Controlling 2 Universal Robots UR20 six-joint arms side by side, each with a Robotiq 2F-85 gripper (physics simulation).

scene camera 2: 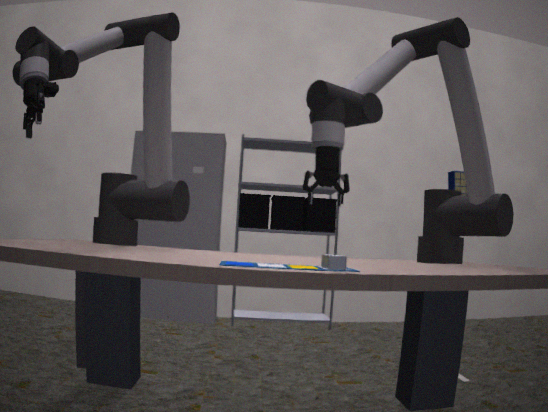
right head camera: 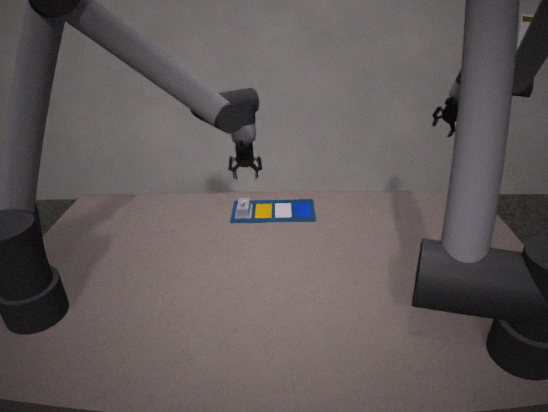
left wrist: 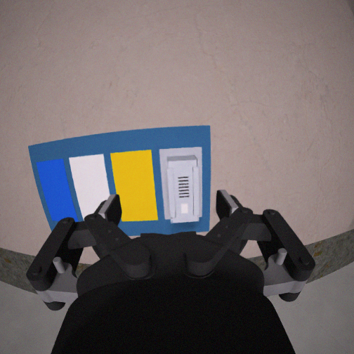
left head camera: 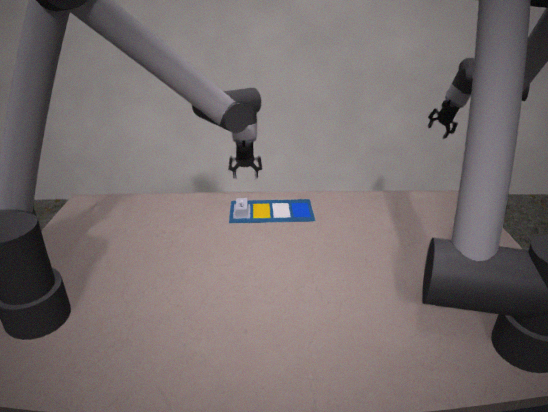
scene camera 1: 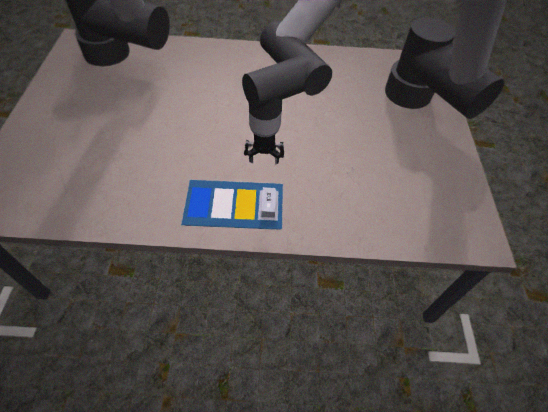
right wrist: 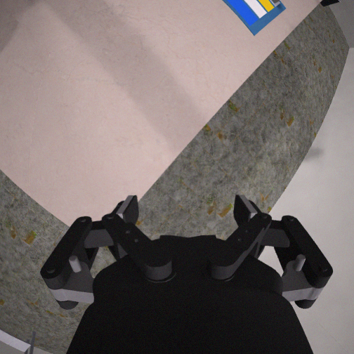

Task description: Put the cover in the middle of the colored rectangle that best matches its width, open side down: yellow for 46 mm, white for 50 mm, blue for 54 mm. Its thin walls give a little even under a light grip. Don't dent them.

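Note:
The light grey cover (left head camera: 242,209) (right head camera: 243,209) (scene camera 1: 268,204) (scene camera 2: 334,262) (left wrist: 184,190) stands on a pale grey field at one end of the blue board (left head camera: 272,220) (scene camera 1: 232,226) (left wrist: 125,134), with its slotted face up. Beside it lie the yellow rectangle (left head camera: 261,210) (scene camera 1: 245,204) (left wrist: 134,185), the white rectangle (left head camera: 281,210) (scene camera 1: 222,203) (left wrist: 89,182) and the blue rectangle (left head camera: 301,209) (scene camera 1: 199,202) (left wrist: 56,190). My left gripper (left head camera: 246,176) (scene camera 1: 264,161) (scene camera 2: 326,201) (left wrist: 167,202) is open and empty, pointing down above the board. My right gripper (left head camera: 439,131) (right wrist: 186,205) is open and empty, high and far from the cover.
The pinkish table (left head camera: 280,310) (scene camera 1: 350,210) carries both arms, and the board lies near its edge away from the arm bases. In scene camera 2, a shelf rack (scene camera 2: 239,195) and a grey cabinet (scene camera 2: 200,200) stand behind the table.

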